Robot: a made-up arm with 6 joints.
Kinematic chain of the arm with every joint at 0, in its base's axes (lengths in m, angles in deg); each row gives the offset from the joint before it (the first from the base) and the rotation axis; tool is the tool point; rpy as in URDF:
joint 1: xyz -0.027 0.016 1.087 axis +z
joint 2: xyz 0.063 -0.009 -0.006 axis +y
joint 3: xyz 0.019 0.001 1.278 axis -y
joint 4: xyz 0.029 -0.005 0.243 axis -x
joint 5: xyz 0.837 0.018 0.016 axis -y
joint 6: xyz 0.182 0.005 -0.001 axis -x
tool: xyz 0.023 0.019 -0.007 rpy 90 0 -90
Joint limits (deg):
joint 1: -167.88..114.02
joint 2: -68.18..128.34
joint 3: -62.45..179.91
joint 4: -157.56..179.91
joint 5: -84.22..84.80
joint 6: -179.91..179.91
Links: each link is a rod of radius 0.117 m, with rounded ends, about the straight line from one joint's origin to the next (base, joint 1, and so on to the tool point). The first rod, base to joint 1, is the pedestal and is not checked.
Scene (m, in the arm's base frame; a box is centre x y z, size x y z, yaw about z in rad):
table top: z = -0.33
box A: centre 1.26 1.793 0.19 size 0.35 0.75 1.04 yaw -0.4
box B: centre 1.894 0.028 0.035 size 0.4 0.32 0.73 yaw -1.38
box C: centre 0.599 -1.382 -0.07 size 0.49 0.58 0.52 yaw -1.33
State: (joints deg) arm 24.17 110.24 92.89 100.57 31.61 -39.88
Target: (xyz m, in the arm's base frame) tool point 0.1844 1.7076 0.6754
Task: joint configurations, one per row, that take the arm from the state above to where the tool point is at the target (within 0.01 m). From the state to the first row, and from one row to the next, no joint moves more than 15 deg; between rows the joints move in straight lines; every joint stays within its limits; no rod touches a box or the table.
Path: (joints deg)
1: 30.84 100.33 78.57 102.78 34.38 -40.05
2: 37.52 90.42 64.26 105.00 37.16 -40.21
3: 44.19 80.51 49.94 107.21 39.93 -40.38
4: 50.86 70.60 35.62 109.42 42.70 -40.54
5: 59.94 69.64 22.94 111.42 47.47 -40.88
6: 69.02 68.68 10.26 113.41 52.23 -41.21
7: 78.10 67.71 -2.42 115.41 57.00 -41.54

